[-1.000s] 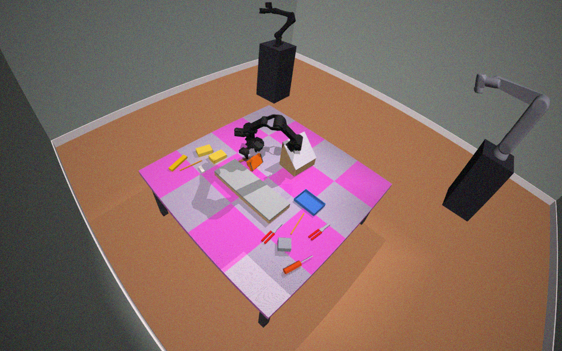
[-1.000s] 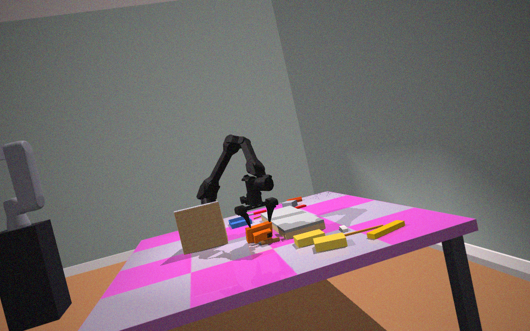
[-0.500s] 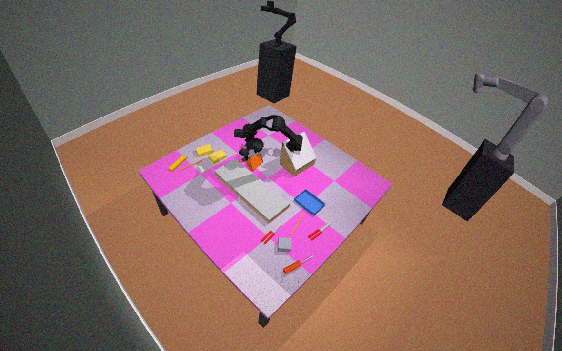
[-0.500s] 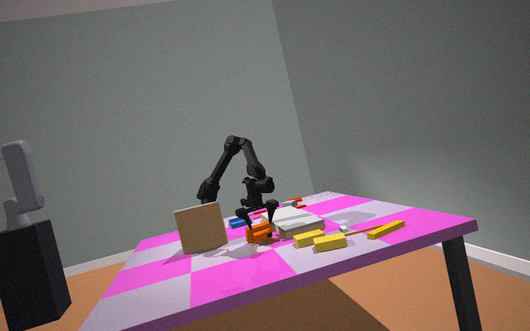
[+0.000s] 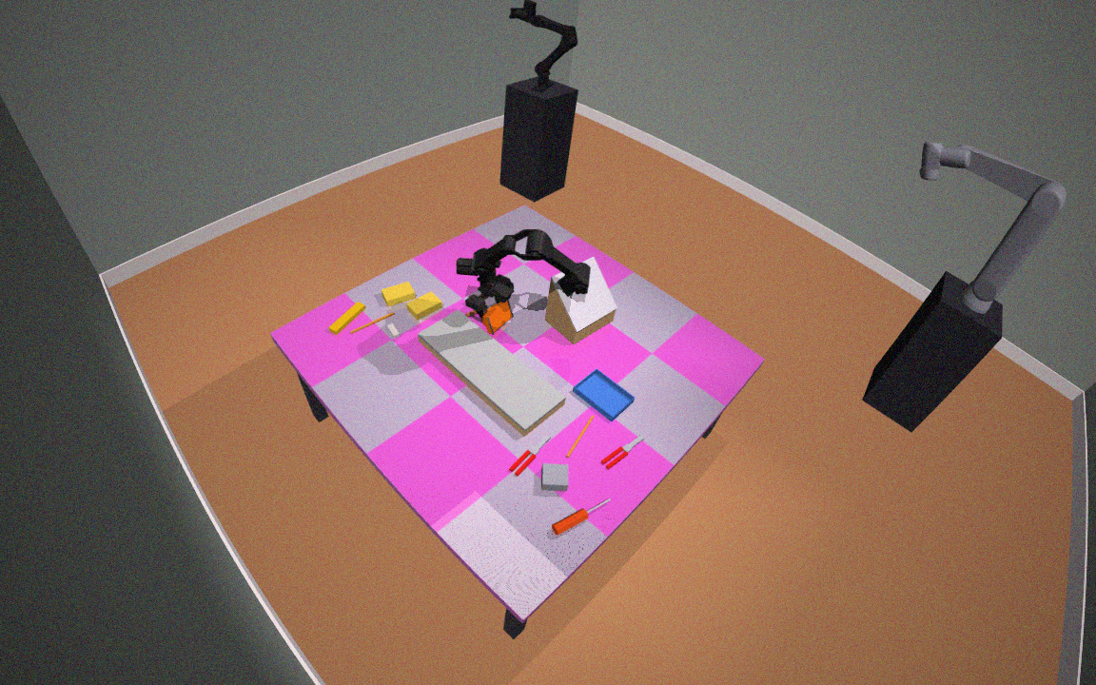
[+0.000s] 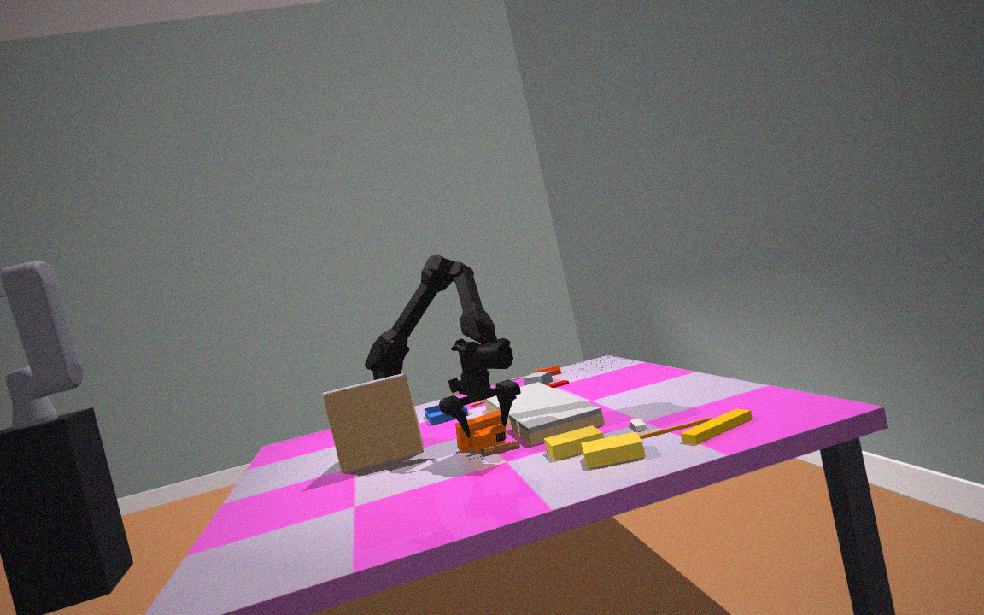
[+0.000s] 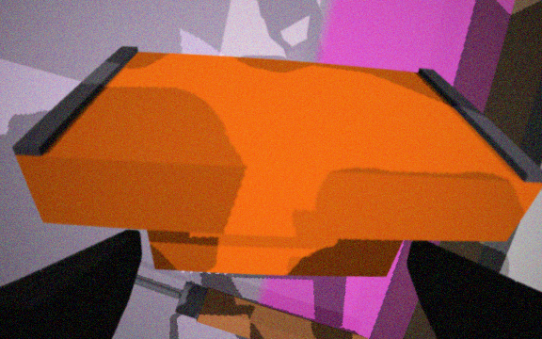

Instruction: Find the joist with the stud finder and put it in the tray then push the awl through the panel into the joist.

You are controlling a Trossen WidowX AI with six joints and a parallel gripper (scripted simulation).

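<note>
The orange stud finder lies 20 mm below my gripper tip, 10 mm to the left of it and 10 mm ahead of it. From my gripper tip the other things lie so: square indicator 30 mm ahead, 20 mm below; then brown-handled awl 50 mm to the right, 30 mm below, 20 mm behind; then small white block 290 mm ahead, 190 mm to the right, 30 mm below.
</note>
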